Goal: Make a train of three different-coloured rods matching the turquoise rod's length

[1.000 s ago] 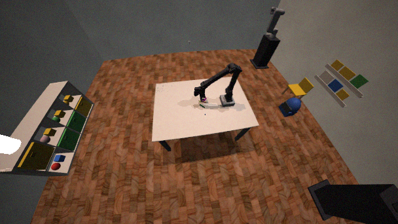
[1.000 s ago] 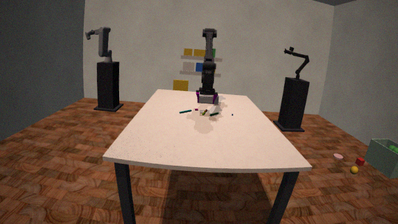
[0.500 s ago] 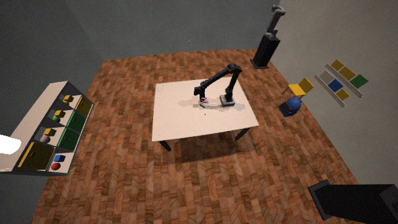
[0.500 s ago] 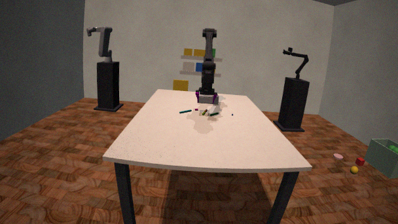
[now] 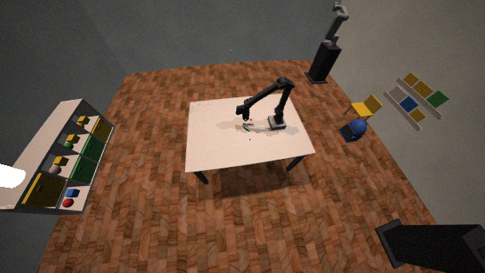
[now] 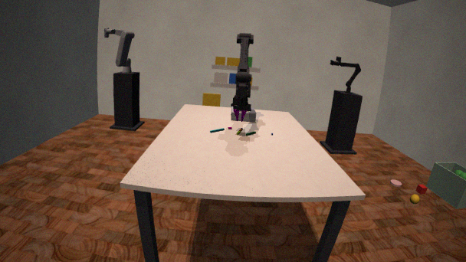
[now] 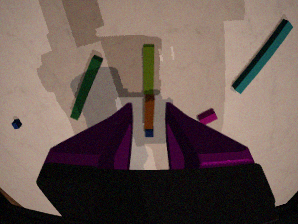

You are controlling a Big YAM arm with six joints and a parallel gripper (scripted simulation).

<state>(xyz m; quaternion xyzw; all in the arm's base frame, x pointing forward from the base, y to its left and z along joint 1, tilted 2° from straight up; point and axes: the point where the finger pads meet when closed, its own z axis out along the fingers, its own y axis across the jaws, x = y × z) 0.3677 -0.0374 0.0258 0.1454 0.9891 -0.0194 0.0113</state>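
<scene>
The lime rod is 8 cm below my hand. Also, from my hand: magenta rod (8 cm below, 7 cm behind, 5 cm to the right); then orange rod (8 cm below, 5 cm behind, 1 cm to the left); then green rod (8 cm below, 7 cm to the left).
</scene>
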